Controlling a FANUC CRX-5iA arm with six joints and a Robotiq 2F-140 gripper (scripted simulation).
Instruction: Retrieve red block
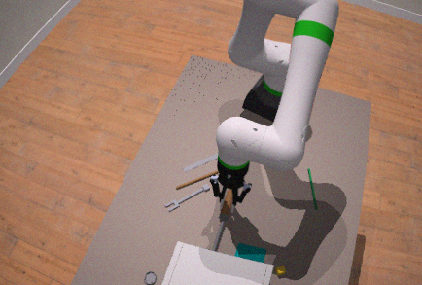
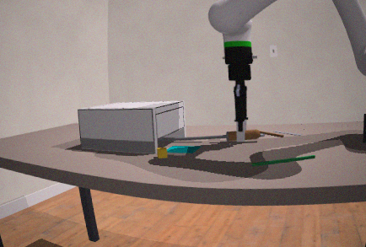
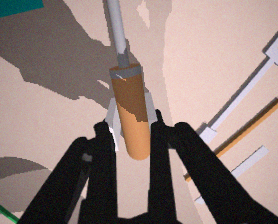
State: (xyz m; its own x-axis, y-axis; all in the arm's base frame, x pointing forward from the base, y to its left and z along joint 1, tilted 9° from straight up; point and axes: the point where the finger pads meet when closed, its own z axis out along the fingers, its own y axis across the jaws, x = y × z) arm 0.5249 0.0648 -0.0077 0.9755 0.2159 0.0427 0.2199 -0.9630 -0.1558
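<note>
My hand is 140 mm short of the teal square, 150 mm to the right of it and 40 mm above it. Round my hand: long-handled tool (120 mm ahead, 70 mm to the left, 20 mm below); wrench (30 mm ahead, 140 mm to the right, 30 mm below); wooden stick (50 mm behind, 140 mm to the right, 30 mm below).
</note>
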